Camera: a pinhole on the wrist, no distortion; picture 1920 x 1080 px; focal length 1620.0 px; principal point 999.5 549.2 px. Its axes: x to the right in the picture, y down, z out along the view. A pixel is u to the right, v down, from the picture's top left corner.
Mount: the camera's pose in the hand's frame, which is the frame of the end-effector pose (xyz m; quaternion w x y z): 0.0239 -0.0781 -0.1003 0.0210 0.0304 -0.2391 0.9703
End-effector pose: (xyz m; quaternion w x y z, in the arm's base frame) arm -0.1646 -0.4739 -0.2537 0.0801 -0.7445 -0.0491 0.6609
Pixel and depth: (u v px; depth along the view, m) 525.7 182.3 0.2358
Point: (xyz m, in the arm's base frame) -0.2739 -0.3079 -0.3466
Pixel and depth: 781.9 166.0 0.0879
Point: -0.1426 -0.3682 -0.2737
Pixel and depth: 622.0 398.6 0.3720
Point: -0.3780 -0.2187 -0.3671
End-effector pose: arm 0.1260 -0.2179 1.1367 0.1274 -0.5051 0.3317 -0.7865
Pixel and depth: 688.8 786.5 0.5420
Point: 0.4062 -0.1283 1.5956
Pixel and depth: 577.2 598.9 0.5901
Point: 0.4360 -0.2073 1.6333
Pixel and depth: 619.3 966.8 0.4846
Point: 0.3423 -0.0918 1.5882
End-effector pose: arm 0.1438 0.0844 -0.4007 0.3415 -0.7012 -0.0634 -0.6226
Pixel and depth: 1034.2 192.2 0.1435
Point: 0.1245 0.1861 -0.3265
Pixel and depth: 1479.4 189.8 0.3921
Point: 0.2807 0.4085 -0.3882
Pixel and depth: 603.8 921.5 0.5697
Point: 0.2220 0.5595 -0.0448
